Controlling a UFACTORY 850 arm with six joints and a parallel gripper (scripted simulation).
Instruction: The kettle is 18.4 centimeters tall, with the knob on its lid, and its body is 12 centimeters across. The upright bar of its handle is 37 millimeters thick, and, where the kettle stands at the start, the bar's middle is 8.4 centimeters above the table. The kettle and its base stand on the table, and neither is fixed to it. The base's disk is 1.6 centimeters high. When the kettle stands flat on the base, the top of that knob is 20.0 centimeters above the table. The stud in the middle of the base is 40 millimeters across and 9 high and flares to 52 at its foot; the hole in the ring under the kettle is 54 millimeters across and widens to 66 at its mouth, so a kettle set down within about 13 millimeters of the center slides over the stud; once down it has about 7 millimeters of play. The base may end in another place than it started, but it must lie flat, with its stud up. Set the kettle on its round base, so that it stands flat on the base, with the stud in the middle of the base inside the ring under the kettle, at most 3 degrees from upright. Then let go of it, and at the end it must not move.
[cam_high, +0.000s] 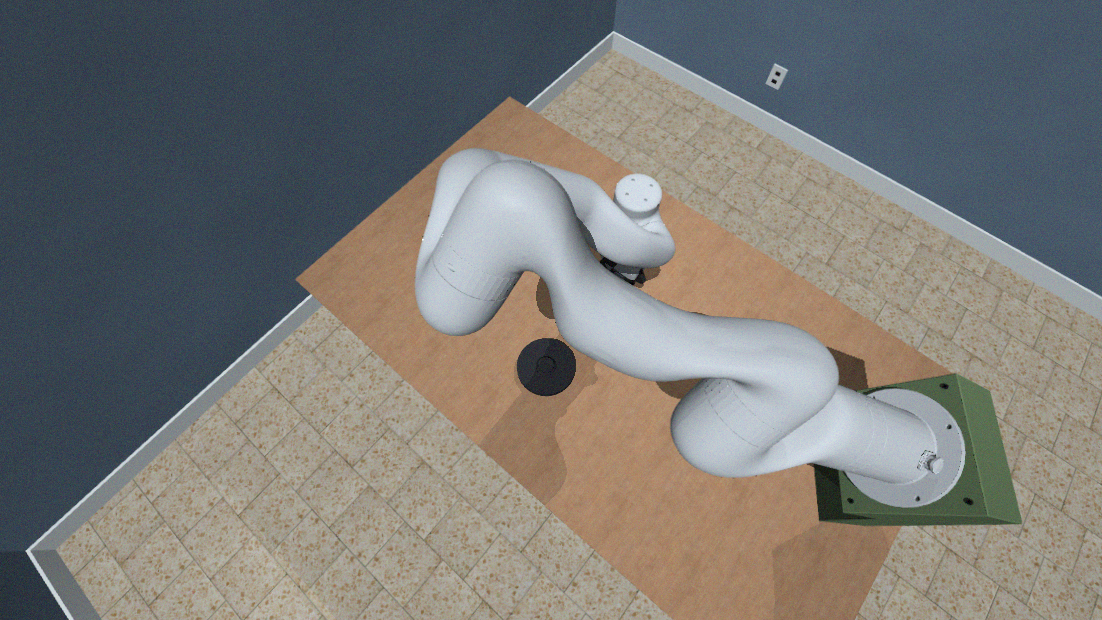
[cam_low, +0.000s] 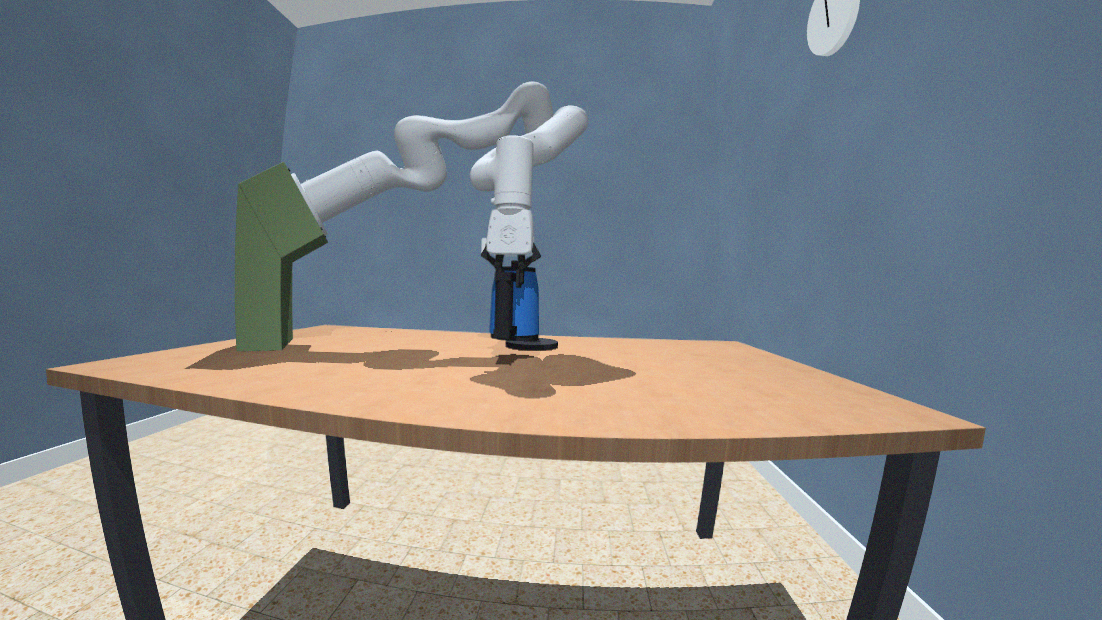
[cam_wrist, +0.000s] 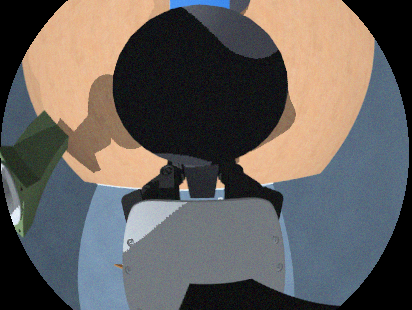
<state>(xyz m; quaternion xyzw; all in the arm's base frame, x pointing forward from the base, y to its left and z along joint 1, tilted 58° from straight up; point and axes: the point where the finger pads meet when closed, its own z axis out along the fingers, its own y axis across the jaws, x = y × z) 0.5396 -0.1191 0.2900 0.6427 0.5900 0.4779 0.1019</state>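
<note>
Right now the blue kettle is 5 cm below my hand, 3 cm to the left of it and 1 cm behind it. Also, from my hand: black round base: 24 cm to the left, 18 cm below, 4 cm behind.
</note>
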